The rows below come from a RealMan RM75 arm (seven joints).
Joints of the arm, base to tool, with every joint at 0 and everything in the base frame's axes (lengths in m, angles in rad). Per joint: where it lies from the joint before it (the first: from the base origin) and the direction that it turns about. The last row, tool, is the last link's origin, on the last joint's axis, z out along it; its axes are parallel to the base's.
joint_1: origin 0 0 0.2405 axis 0 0 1
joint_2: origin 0 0 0 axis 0 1 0
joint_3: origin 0 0 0.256 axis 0 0 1
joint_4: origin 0 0 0 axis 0 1 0
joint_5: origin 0 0 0.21 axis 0 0 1
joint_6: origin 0 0 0 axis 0 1 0
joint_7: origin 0 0 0.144 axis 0 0 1
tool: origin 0 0 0
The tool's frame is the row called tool.
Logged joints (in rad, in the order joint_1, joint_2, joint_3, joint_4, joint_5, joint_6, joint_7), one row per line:
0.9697, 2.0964, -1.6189, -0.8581, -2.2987, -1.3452, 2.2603
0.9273, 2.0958, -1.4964, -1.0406, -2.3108, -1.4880, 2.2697
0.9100, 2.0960, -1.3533, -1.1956, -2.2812, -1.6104, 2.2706
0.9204, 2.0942, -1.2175, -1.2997, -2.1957, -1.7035, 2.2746
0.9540, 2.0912, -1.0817, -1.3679, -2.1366, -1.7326, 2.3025
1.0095, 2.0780, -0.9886, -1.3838, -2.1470, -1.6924, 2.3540
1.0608, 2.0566, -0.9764, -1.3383, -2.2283, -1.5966, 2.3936
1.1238, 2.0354, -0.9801, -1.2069, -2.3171, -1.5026, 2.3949
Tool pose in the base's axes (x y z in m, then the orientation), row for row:
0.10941, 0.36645, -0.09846, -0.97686, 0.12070, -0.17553, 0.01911
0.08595, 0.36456, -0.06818, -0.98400, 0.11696, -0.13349, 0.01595
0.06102, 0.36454, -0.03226, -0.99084, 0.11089, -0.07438, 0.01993
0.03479, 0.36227, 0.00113, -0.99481, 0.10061, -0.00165, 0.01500
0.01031, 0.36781, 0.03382, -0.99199, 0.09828, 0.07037, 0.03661
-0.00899, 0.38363, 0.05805, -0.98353, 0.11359, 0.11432, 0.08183
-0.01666, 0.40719, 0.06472, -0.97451, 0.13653, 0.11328, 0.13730
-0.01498, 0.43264, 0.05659, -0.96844, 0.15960, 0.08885, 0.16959
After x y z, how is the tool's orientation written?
As a quaternion, x y z w.
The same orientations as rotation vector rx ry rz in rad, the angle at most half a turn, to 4 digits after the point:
-3.0321, 0.3746, -0.5448
-3.0603, 0.3638, -0.4152
-3.0739, 0.3440, -0.2308
-3.0958, 0.3131, -0.0051
-3.0458, 0.3018, 0.2161
-2.9386, 0.3394, 0.3416
-2.8198, 0.3951, 0.3278
-2.7522, 0.4536, 0.2525

